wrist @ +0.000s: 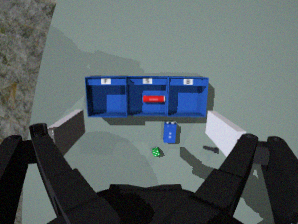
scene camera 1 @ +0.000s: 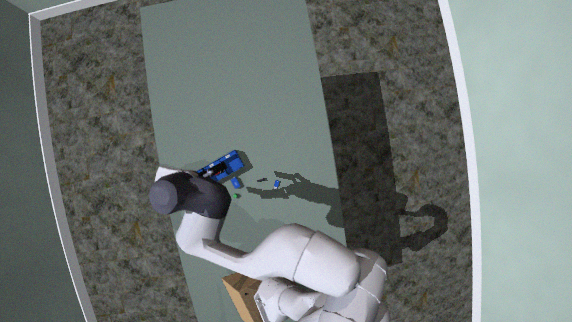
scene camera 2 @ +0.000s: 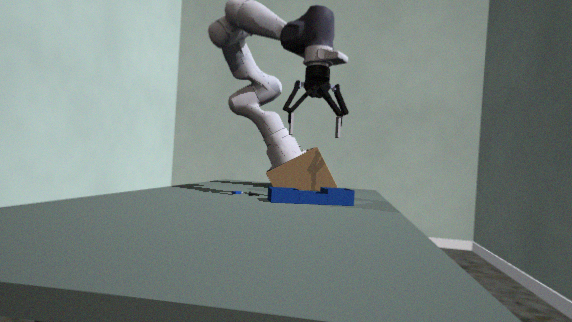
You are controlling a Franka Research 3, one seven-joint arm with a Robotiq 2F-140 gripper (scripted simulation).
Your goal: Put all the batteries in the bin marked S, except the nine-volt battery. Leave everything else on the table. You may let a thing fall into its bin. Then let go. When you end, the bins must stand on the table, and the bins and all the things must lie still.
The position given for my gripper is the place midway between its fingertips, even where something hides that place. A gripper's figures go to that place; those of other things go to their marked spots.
Labels:
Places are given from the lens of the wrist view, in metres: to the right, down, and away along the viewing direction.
my gripper point(wrist: 145, 121): -0.01, 0.01, 0.19
blue three-compartment bin point(wrist: 105, 96): -0.10, -0.04, 0.38

